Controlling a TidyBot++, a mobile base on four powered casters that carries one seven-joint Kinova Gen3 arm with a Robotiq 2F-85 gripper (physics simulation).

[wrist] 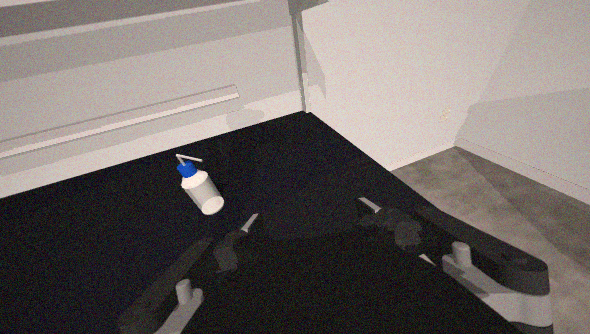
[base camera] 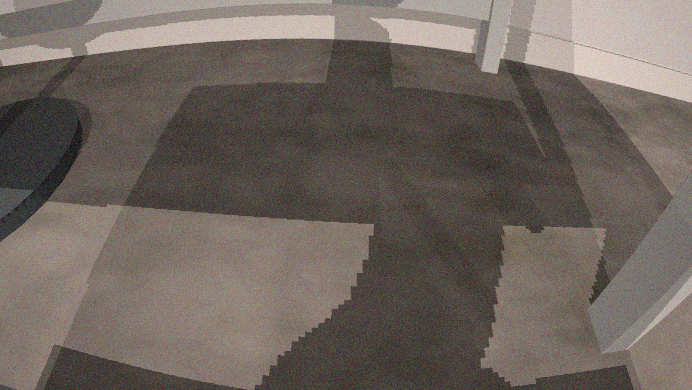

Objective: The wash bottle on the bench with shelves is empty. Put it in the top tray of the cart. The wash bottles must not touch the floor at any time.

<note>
In view: my gripper [wrist: 309, 216], a white wash bottle [wrist: 198, 185] and a bench [wrist: 87, 247].
The base camera view misses the white wash bottle: it is out of frame.
</note>
